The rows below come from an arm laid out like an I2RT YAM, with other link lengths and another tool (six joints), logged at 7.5 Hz.
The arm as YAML. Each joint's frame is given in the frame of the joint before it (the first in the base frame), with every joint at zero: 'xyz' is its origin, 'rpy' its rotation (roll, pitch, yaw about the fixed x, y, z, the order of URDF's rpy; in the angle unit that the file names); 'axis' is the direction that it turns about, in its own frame. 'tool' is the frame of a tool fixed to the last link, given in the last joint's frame.
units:
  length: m
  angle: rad
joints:
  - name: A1
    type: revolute
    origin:
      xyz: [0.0, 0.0, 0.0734]
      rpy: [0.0, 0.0, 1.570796]
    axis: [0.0, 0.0, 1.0]
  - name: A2
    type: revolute
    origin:
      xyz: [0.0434, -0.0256, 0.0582]
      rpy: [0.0, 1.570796, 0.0]
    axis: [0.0, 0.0, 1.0]
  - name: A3
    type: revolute
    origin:
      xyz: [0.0, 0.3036, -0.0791]
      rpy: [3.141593, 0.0, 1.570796]
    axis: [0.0, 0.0, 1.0]
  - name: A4
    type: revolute
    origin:
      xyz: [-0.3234, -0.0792, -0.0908]
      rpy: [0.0, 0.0, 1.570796]
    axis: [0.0, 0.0, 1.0]
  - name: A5
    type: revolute
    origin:
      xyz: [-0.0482, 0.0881, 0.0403]
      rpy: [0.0, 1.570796, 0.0]
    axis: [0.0, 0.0, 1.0]
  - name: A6
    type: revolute
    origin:
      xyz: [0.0, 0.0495, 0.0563]
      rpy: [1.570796, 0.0, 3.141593]
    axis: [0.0, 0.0, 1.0]
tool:
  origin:
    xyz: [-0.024, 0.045, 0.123]
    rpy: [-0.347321, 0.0, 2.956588]
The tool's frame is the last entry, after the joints.
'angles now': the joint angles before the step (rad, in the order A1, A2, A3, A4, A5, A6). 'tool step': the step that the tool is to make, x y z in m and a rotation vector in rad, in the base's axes. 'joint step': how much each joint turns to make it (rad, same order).
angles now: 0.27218, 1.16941, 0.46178, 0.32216, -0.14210, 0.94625
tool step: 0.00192, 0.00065, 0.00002, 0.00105, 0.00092, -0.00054
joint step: 0.00037, 0.00917, 0.00570, 0.00308, 0.00037, 0.00152
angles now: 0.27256, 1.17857, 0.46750, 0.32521, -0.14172, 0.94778
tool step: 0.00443, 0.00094, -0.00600, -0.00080, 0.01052, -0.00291
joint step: 0.00002, 0.03320, 0.00764, 0.01564, 0.00192, 0.00305
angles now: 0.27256, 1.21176, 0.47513, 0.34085, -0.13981, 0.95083
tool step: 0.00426, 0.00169, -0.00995, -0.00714, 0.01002, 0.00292
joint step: 0.00116, 0.04389, 0.00459, 0.02710, 0.00001, -0.00457
